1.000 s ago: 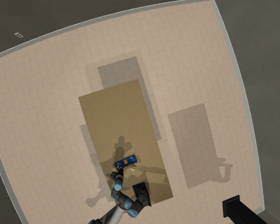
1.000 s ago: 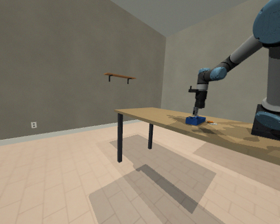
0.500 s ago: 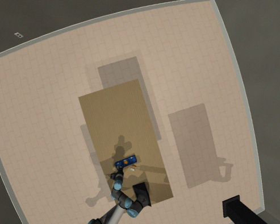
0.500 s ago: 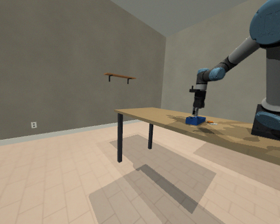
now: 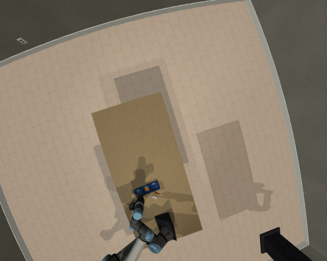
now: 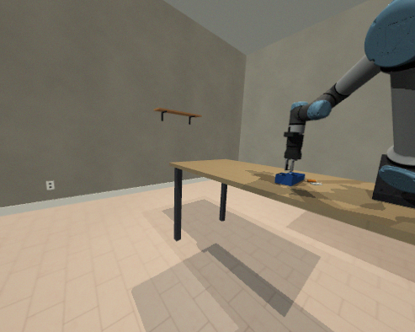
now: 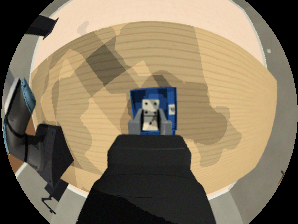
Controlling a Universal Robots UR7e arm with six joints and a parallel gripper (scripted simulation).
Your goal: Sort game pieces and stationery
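My gripper is now 170 mm to the left of the orange stick, 80 mm above it and 60 mm past it. From my hand the other things lie so: orange block (80 mm to the right, 70 mm below, 30 mm ahead).
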